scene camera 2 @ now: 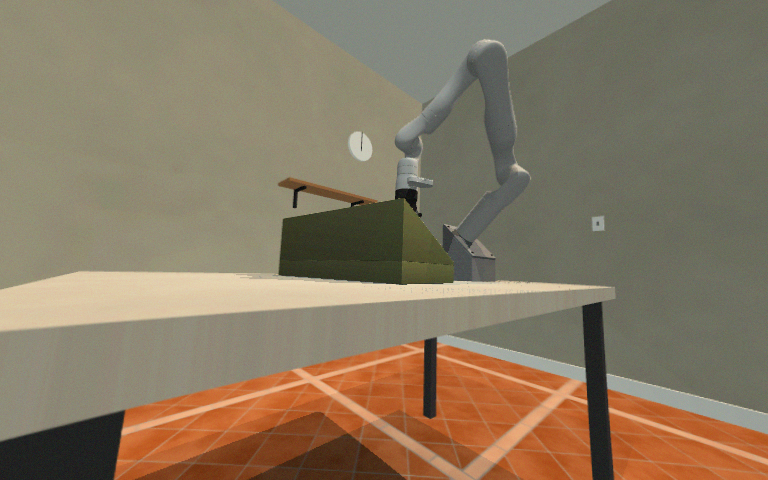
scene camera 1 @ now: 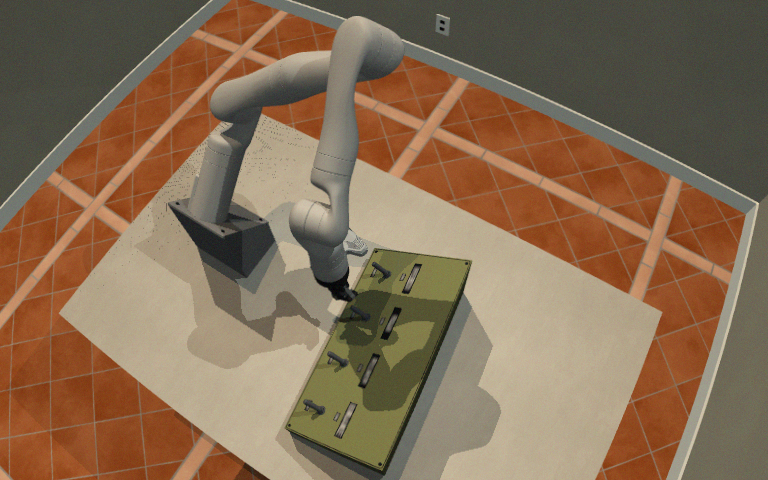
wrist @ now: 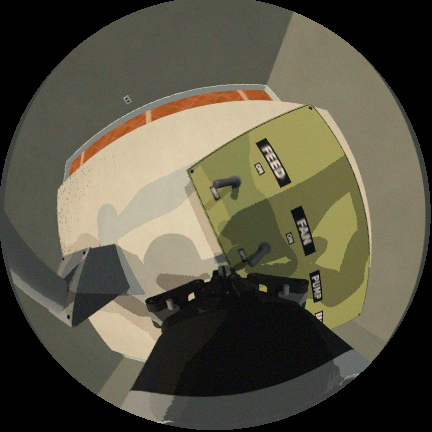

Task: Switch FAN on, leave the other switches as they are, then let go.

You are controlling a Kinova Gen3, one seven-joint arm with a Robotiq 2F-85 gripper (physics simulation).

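Frame: origin at the arm's base, x back, y right, z up, level; millimetres.
Seen in the pictures: gripper, fingertip midpoint: [scene camera 1: 337, 296] [wrist: 223, 271]; arm's base at its link origin: [scene camera 2: 464, 235] [scene camera 1: 208, 214] [wrist: 59, 295].
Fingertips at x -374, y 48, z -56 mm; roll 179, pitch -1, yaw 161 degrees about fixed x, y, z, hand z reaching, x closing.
Pixels of each thing's top centre, then the offset from my fingertips to it. "spot": a spot on its surface instead. Level surfaces: height alone.
- FAN lever at its top centre: [wrist: 262, 258] [scene camera 1: 358, 309] dx -56, dy +9, dz -3 mm
- FAN nameplate at a spot on its surface: [wrist: 303, 231] [scene camera 1: 391, 322] spot: dx -137, dy +9, dz -6 mm
- tag at a spot on its surface: [wrist: 290, 238] spot: dx -115, dy +11, dz -17 mm
- FEED lever at its top centre: [wrist: 226, 178] [scene camera 1: 379, 265] dx -57, dy -110, dz -3 mm
- PUMP lever at its top centre: [scene camera 1: 335, 355] dx -55, dy +129, dz -3 mm
- pale table at its surface level: dz -135 mm
The green sloped panel [scene camera 1: 441, 277] [scene camera 2: 339, 240] [wrist: 320, 132] carries dark switch levers. The FAN lever [scene camera 1: 359, 313] [wrist: 259, 254] is the second from the FEED end, in line with the FAN nameplate [scene camera 1: 390, 323] [wrist: 303, 231]. It leans toward the panel's low edge, away from its ON tag [wrist: 290, 238], much like the other levers. My gripper [scene camera 1: 352, 296] [wrist: 223, 271] is shut and empty, low at the panel's low edge, close to the FAN lever on the robot's side. Contact cannot be made out. The panel hides the fingertips in scene camera 2.
The FEED lever [scene camera 1: 380, 270] [wrist: 227, 182] stands on one side of FAN. The PUMP lever [scene camera 1: 337, 358] and another lever [scene camera 1: 313, 406] stand on the other side. The panel rests on the pale table [scene camera 1: 566, 339] [scene camera 2: 169, 294]. The robot's grey base [scene camera 1: 226, 243] [wrist: 100, 272] is behind its low edge.
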